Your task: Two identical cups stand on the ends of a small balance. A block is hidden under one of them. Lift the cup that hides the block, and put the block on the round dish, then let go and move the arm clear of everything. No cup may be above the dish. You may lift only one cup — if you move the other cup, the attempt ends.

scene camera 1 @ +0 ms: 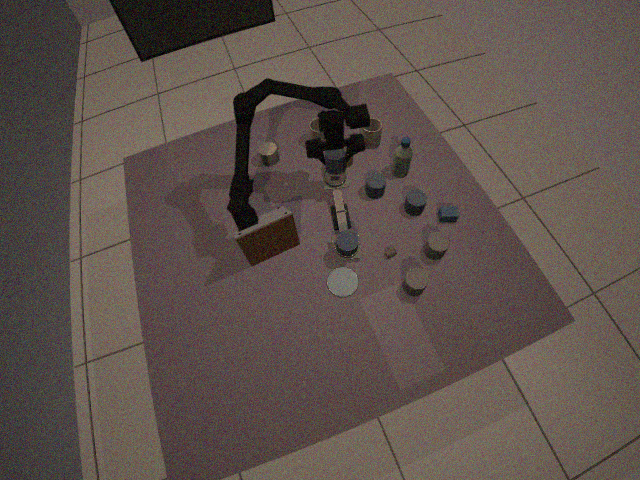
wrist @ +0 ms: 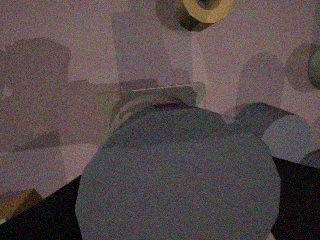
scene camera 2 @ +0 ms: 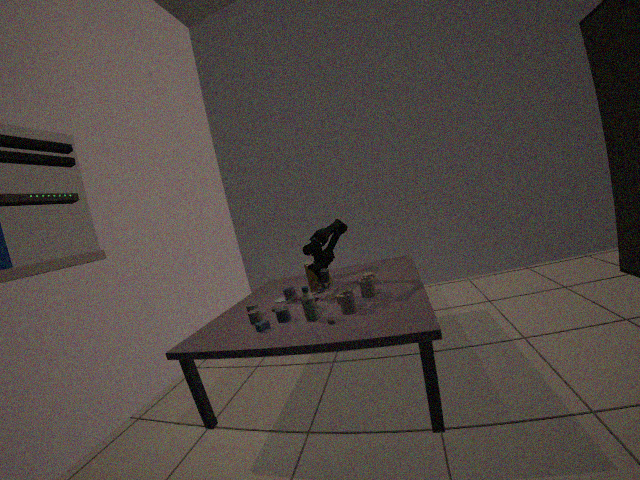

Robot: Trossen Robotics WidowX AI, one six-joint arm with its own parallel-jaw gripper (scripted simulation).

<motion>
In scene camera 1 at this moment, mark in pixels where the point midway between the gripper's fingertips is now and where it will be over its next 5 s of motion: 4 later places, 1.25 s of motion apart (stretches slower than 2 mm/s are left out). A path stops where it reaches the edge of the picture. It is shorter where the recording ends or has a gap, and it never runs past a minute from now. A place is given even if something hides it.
My gripper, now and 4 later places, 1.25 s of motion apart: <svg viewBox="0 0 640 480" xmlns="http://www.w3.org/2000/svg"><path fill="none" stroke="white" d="M335 162L330 156L293 165L292 161L335 169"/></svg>
</motion>
